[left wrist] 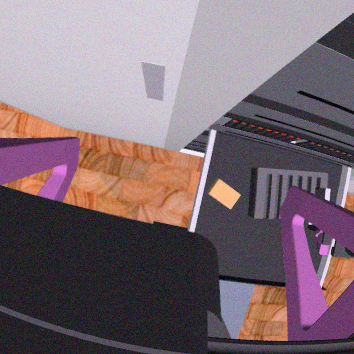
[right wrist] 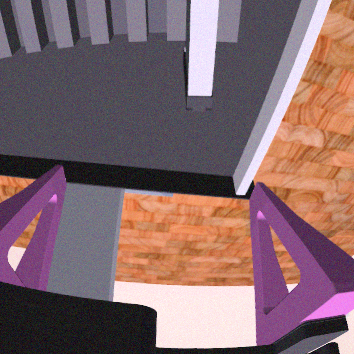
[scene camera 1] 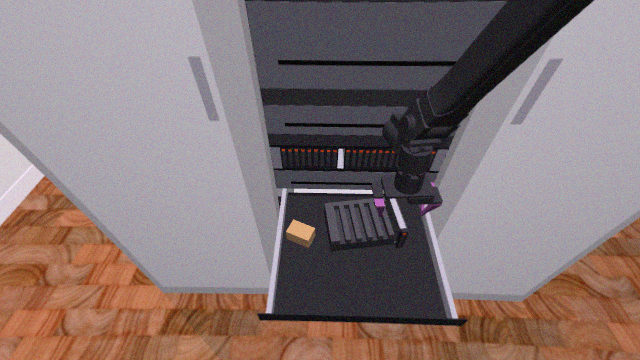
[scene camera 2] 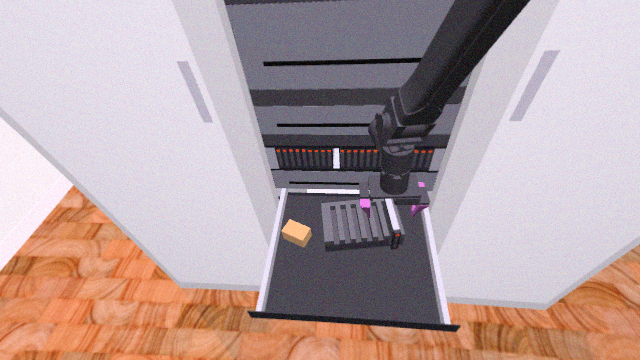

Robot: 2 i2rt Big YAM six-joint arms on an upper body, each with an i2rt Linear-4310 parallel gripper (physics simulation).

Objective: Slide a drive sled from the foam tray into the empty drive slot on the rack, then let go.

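Frame: origin at the left arm's base, x ahead, y left, z up, level; metres.
Where they show: left gripper, fingertip midpoint: (left wrist: 185, 174); right gripper, fingertip midpoint: (right wrist: 158, 182) (scene camera 1: 400, 214) (scene camera 2: 390, 215).
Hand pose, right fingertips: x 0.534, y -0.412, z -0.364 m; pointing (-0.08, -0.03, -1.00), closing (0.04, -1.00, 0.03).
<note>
After its pixels a point has its place.
The drive sled (scene camera 1: 398, 215) {x 0.582, y -0.429, z -0.436 m} (scene camera 2: 392, 215) {x 0.584, y -0.428, z -0.436 m} (left wrist: 327, 193) {x 0.633, y -0.422, z -0.435 m} (right wrist: 202, 55) {x 0.570, y -0.432, z -0.436 m}, with a white top edge and a dark, red-marked front end, stands upright in the end slot of the grey foam tray (scene camera 1: 330, 230) {x 0.566, y -0.250, z -0.490 m} (scene camera 2: 326, 227) {x 0.576, y -0.254, z -0.491 m} (left wrist: 256, 192) {x 0.596, y -0.245, z -0.491 m} (right wrist: 98, 22) {x 0.565, y -0.357, z -0.491 m}. The empty drive slot (scene camera 1: 340, 158) (scene camera 2: 336, 158) shows as a pale gap in the rack's row of dark drives. My right gripper (scene camera 1: 401, 214) {x 0.534, y -0.412, z -0.364 m} (scene camera 2: 391, 215) {x 0.534, y -0.412, z -0.364 m} (right wrist: 158, 182) {x 0.534, y -0.412, z -0.364 m} is open above the sled, with its fingers spread to either side in the scene views and nothing between them. My left gripper (left wrist: 185, 174) {x 0.604, y -0.003, z 0.090 m} is open and empty, away from the tray.
The tray and a tan block (scene camera 1: 300, 232) {x 0.567, y -0.167, z -0.506 m} (scene camera 2: 296, 232) {x 0.566, y -0.170, z -0.506 m} (left wrist: 225, 194) {x 0.574, y -0.169, z -0.505 m} lie inside a pulled-out drawer (scene camera 1: 360, 285) {x 0.436, y -0.330, z -0.546 m} (scene camera 2: 350, 285) {x 0.439, y -0.323, z -0.545 m} with pale side walls. Tall light cabinets (scene camera 1: 125, 150) {x 0.707, y 0.301, z -0.336 m} (scene camera 1: 560, 200) {x 0.708, y -0.947, z -0.517 m} flank the rack. My right arm crosses the rack's right side in the scene views.
</note>
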